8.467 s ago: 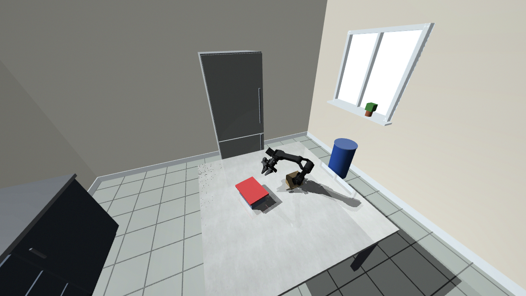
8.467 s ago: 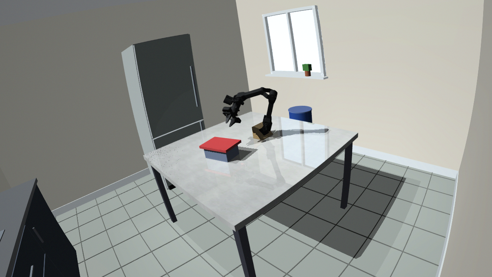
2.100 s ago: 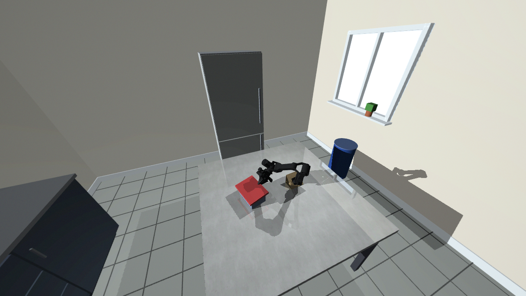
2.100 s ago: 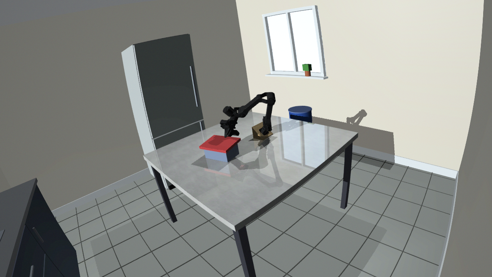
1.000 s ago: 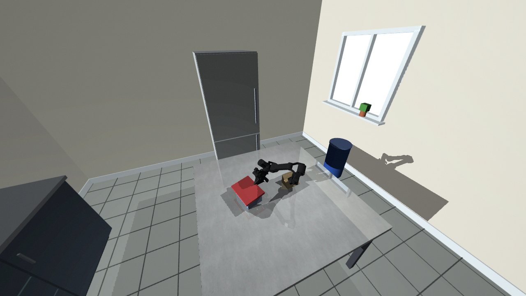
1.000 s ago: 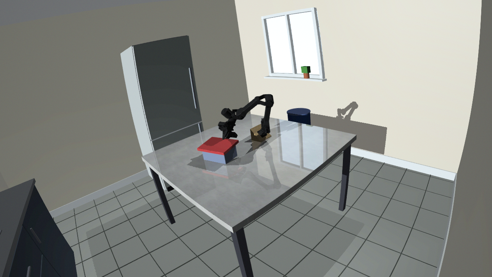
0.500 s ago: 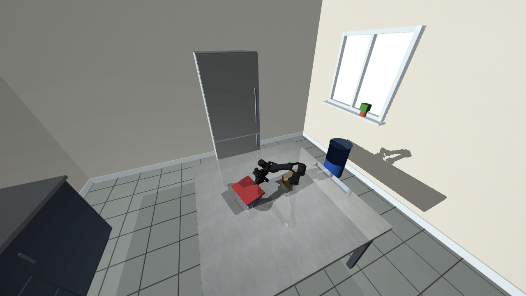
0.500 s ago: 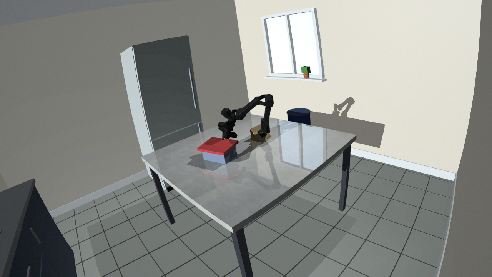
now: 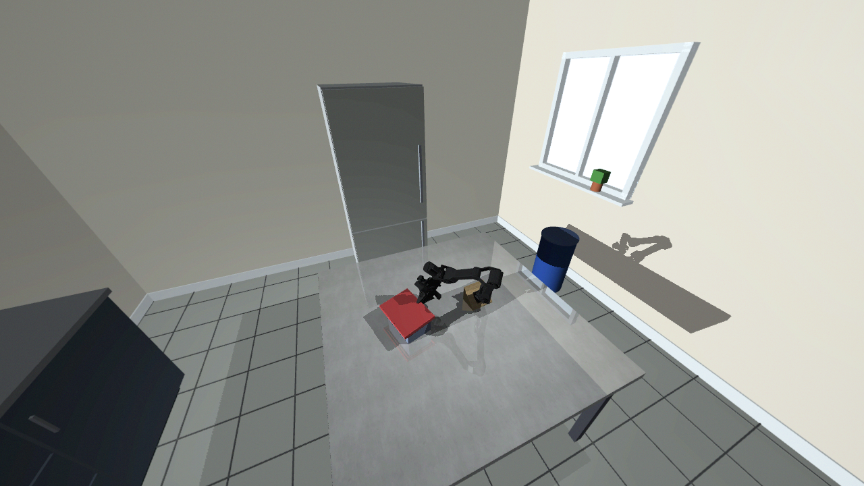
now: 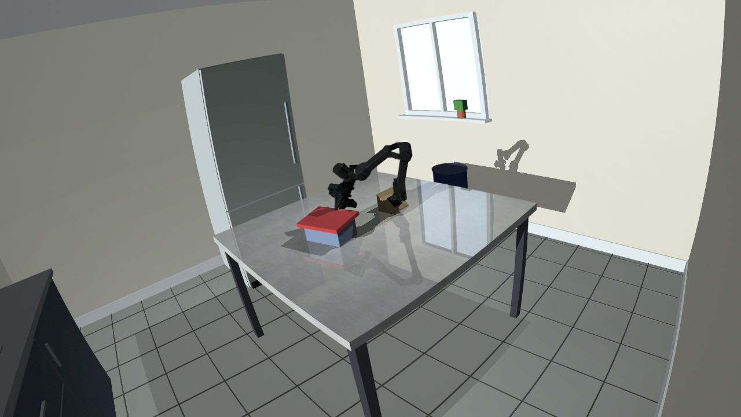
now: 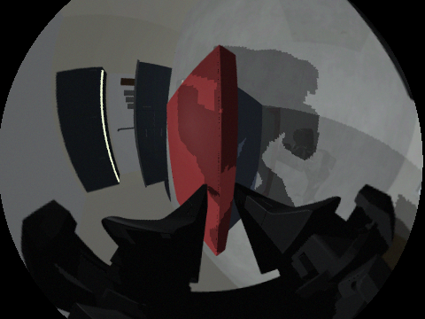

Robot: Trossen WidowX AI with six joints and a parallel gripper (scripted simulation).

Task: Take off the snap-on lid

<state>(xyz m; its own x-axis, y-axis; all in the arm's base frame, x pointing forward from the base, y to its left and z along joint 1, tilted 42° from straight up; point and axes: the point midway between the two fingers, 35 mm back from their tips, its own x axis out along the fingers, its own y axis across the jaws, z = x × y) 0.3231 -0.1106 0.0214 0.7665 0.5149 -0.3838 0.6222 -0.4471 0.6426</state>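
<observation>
The red lid lies 8 cm ahead of my gripper tip and 1 cm to the left of it. The rest, counted from my gripper tip: blue-grey storage box: 7 cm ahead, 6 cm below, 1 cm to the left.
</observation>
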